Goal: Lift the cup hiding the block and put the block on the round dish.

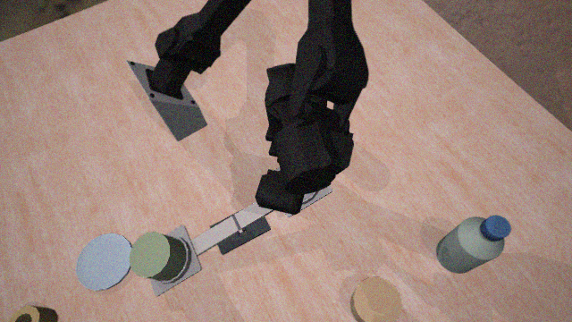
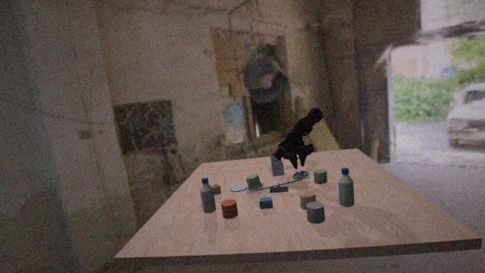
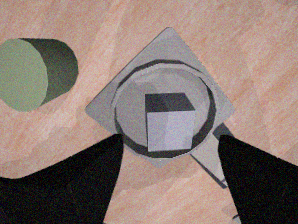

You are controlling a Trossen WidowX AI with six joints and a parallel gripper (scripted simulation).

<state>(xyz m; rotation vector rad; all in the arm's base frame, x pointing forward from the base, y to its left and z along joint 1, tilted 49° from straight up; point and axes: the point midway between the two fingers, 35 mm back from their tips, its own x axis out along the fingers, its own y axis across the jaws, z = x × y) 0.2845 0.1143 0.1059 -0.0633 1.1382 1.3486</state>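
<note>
Right now my gripper tip is 40 mm past the light blue round dish, 370 mm to the left of it and 120 mm above it. Round my gripper tip: blue block 210 mm ahead, 160 mm to the right, 100 mm below; then tan cylinder 210 mm ahead, 20 mm to the left, 80 mm below; then balance 10 mm ahead, 120 mm to the right, 80 mm below.
</note>
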